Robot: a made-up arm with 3 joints. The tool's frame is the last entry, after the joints.
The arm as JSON. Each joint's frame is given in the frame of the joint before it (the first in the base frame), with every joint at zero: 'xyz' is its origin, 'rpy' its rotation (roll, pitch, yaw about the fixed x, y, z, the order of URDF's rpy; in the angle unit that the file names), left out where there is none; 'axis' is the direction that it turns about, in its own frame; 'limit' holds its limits. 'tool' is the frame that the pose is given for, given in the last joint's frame.
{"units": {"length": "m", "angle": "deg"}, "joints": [
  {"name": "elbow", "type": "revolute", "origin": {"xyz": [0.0, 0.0, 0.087]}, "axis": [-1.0, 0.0, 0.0], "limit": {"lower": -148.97, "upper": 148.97}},
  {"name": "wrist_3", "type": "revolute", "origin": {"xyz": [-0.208, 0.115, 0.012]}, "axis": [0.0, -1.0, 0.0], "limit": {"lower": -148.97, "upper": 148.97}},
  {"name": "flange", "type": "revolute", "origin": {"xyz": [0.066, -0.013, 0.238]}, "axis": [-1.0, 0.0, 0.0], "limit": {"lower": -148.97, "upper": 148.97}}
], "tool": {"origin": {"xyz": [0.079, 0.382, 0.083]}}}
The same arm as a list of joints. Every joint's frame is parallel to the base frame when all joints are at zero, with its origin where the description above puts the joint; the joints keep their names.
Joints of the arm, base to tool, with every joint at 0 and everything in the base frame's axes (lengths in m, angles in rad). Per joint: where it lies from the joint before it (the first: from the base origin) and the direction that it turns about. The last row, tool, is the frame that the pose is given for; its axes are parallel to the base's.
elbow: origin 0 0 0.087 axis -x
wrist_3: origin -0.208 0.115 0.012 axis -y
flange: origin 0.066 -0.013 0.238 axis -x
tool: origin 0.079 0.382 0.083
Joint limits (rad, base to tool): -2.6..2.6 -2.6..2.6 -2.6..2.6

